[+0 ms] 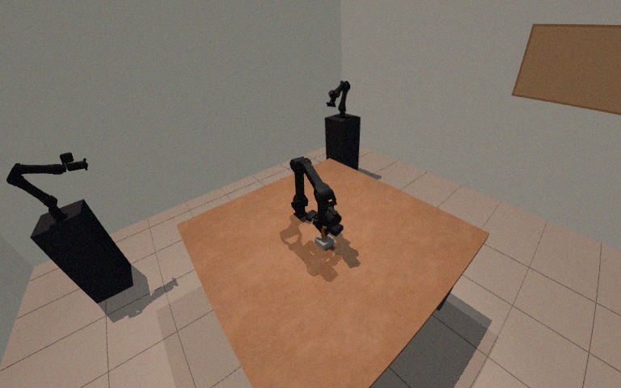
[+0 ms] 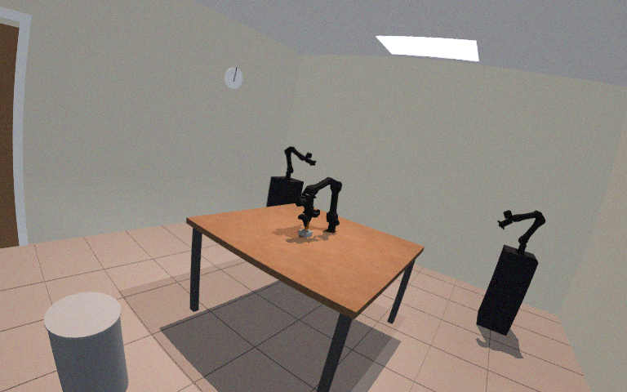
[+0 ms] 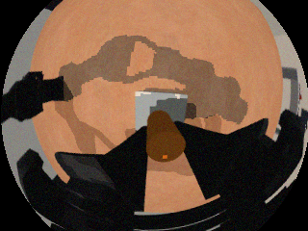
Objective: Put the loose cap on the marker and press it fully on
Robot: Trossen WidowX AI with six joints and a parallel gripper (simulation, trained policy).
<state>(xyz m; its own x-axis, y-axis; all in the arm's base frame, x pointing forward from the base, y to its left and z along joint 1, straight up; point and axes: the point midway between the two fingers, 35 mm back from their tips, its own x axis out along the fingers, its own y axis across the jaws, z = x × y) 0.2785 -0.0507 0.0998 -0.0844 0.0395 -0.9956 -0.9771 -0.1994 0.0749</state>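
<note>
My gripper tip is now 10 mm below the orange marker. Round my gripper tip: orange cap: 10 mm above; white holder block: 50 mm below.
</note>
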